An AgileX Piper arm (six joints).
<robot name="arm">
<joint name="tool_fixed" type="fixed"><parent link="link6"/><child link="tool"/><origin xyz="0 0 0" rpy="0 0 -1.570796"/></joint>
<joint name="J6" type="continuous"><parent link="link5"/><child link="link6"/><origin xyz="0.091 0 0" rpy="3.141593 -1.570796 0"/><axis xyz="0 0 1"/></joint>
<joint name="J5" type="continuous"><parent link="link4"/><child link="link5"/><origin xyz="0 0 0" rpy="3.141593 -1.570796 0"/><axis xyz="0 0 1"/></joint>
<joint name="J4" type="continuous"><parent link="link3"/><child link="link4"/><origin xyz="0.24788 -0.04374 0" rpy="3.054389 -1.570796 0"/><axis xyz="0 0 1"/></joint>
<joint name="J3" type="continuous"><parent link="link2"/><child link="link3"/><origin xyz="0.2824 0.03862 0" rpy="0 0 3.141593"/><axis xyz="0 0 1"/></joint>
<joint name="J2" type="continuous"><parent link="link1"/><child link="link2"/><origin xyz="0 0 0" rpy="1.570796 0 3.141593"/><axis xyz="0 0 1"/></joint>
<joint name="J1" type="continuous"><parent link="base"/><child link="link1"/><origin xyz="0 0 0.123" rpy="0 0 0"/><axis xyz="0 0 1"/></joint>
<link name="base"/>
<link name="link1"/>
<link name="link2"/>
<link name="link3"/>
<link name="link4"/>
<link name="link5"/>
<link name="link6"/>
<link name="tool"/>
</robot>
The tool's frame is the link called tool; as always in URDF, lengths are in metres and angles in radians. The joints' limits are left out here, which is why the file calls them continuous.
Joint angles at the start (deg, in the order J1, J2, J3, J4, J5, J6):
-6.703 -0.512 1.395 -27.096 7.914 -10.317
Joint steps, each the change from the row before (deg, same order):
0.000 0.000 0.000 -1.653 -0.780 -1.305
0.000 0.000 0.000 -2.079 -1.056 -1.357
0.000 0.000 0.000 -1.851 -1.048 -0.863
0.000 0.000 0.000 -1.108 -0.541 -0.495
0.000 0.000 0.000 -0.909 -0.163 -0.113
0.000 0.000 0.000 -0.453 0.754 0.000
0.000 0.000 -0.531 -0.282 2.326 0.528
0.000 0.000 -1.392 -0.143 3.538 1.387
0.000 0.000 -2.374 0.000 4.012 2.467
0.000 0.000 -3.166 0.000 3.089 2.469
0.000 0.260 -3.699 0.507 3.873 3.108
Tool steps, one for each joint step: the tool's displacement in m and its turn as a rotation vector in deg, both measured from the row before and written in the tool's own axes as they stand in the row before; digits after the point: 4 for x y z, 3 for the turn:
-0.0012 -0.0005 0.0000 0.361 -0.725 -2.944
-0.0016 -0.0007 0.0000 0.459 -0.981 -3.422
-0.0016 -0.0006 0.0000 0.417 -0.978 -2.705
-0.0008 -0.0003 0.0000 0.221 -0.502 -1.599
-0.0002 -0.0002 0.0000 0.108 -0.141 -1.019
0.0012 0.0002 0.0000 -0.152 0.739 -0.451
0.0016 -0.0015 -0.0004 -0.138 1.917 0.281
0.0002 -0.0049 -0.0013 0.249 2.529 1.375
-0.0029 -0.0090 -0.0028 0.912 2.305 2.776
-0.0076 -0.0124 -0.0045 1.666 0.779 2.992
-0.0087 -0.0134 -0.0054 1.574 1.239 4.263

